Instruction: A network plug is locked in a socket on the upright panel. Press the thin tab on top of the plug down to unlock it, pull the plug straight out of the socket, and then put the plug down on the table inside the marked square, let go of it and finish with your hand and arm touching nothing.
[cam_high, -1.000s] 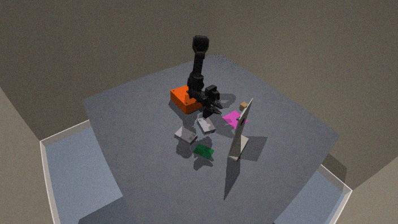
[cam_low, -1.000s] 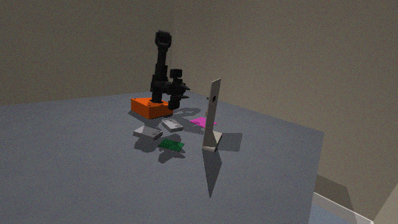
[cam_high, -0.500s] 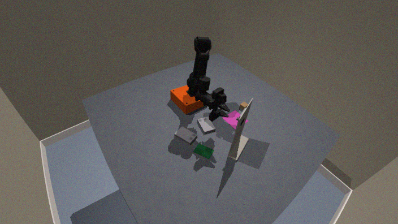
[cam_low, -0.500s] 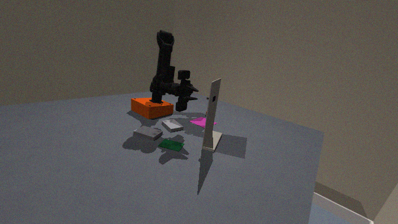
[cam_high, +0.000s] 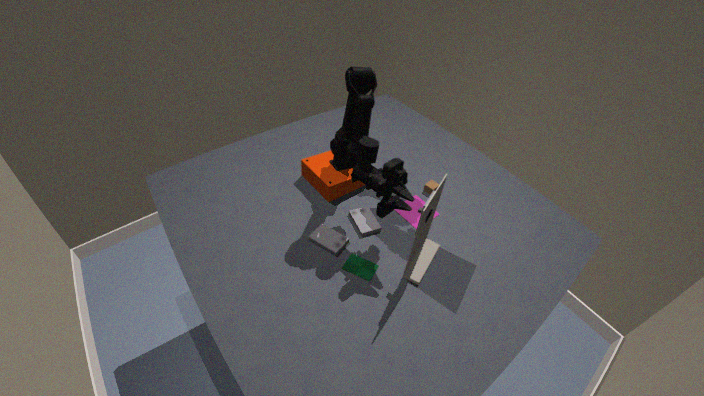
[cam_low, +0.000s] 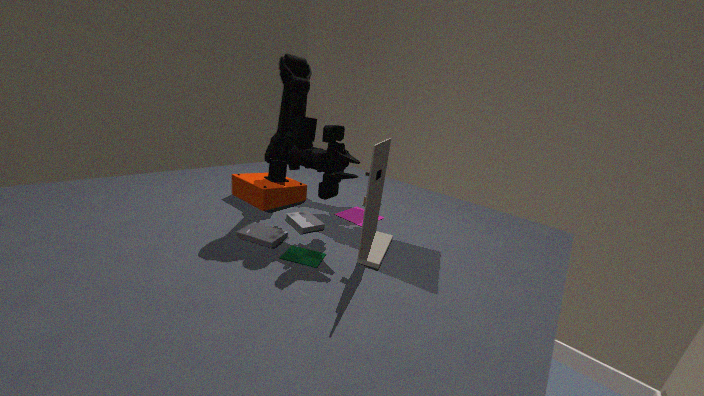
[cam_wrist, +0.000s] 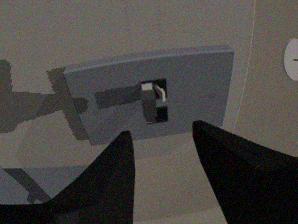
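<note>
My gripper tip is 3 cm short of the pale plug and 2 cm to the right of it. Round my gripper tip: pale upright panel: 5 cm ahead, 2 cm to the left, 7 cm below; then green plate: 14 cm to the right, 20 cm below; then magenta square: 12 cm behind, 15 cm to the left, 20 cm below.
</note>
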